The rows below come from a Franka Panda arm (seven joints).
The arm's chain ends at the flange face. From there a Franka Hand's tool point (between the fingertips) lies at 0.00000 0.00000 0.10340 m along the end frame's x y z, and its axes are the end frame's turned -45 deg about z.
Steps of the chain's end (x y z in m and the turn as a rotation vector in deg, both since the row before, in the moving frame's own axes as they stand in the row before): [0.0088 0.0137 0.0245 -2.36 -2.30 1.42]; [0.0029 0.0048 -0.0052 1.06 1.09 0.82]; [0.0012 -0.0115 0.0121 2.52 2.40 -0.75]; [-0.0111 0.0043 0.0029 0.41 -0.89 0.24]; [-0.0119 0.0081 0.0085 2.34 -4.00 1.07]
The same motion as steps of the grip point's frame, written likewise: [-0.0094 0.0159 0.0243 -0.04 -3.30 1.42]; [0.0014 0.0055 -0.0052 -0.02 1.52 0.82]; [0.0153 -0.0075 0.0119 0.08 3.48 -0.75]; [-0.0115 -0.0065 0.0029 0.92 -0.34 0.24]; [-0.0162 -0.0108 0.0082 4.48 -1.17 1.07]
